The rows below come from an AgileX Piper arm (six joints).
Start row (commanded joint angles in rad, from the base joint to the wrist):
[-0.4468, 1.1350, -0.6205, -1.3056, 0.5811, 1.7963]
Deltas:
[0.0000, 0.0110, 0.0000, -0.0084, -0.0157, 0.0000]
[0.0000, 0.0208, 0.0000, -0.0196, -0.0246, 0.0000]
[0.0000, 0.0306, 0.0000, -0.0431, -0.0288, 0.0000]
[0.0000, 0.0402, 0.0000, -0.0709, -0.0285, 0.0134]
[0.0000, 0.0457, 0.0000, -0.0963, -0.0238, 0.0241]
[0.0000, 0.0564, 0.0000, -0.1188, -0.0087, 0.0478]
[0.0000, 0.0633, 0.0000, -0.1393, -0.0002, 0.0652]
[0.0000, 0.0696, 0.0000, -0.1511, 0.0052, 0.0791]
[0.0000, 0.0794, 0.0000, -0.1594, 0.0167, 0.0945]
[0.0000, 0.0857, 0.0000, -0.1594, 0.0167, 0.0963]
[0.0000, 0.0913, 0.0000, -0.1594, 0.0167, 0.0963]
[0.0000, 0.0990, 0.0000, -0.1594, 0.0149, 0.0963]
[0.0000, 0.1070, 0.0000, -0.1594, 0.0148, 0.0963]
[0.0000, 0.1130, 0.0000, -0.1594, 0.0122, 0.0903]
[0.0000, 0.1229, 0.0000, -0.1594, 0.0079, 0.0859]
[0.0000, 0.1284, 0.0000, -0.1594, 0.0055, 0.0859]
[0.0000, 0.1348, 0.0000, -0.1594, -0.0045, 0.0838]
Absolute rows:
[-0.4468, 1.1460, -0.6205, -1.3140, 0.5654, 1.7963]
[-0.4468, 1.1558, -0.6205, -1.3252, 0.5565, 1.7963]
[-0.4468, 1.1656, -0.6205, -1.3487, 0.5523, 1.7963]
[-0.4468, 1.1752, -0.6205, -1.3765, 0.5526, 1.8097]
[-0.4468, 1.1807, -0.6205, -1.4019, 0.5573, 1.8204]
[-0.4468, 1.1914, -0.6205, -1.4244, 0.5724, 1.8441]
[-0.4468, 1.1983, -0.6205, -1.4449, 0.5809, 1.8615]
[-0.4468, 1.2046, -0.6205, -1.4567, 0.5863, 1.8754]
[-0.4468, 1.2144, -0.6205, -1.4650, 0.5978, 1.8908]
[-0.4468, 1.2207, -0.6205, -1.4650, 0.5978, 1.8926]
[-0.4468, 1.2263, -0.6205, -1.4650, 0.5978, 1.8926]
[-0.4468, 1.2340, -0.6205, -1.4650, 0.5960, 1.8926]
[-0.4468, 1.2420, -0.6205, -1.4650, 0.5959, 1.8926]
[-0.4468, 1.2480, -0.6205, -1.4650, 0.5933, 1.8866]
[-0.4468, 1.2579, -0.6205, -1.4650, 0.5890, 1.8822]
[-0.4468, 1.2634, -0.6205, -1.4650, 0.5866, 1.8822]
[-0.4468, 1.2698, -0.6205, -1.4650, 0.5766, 1.8801]

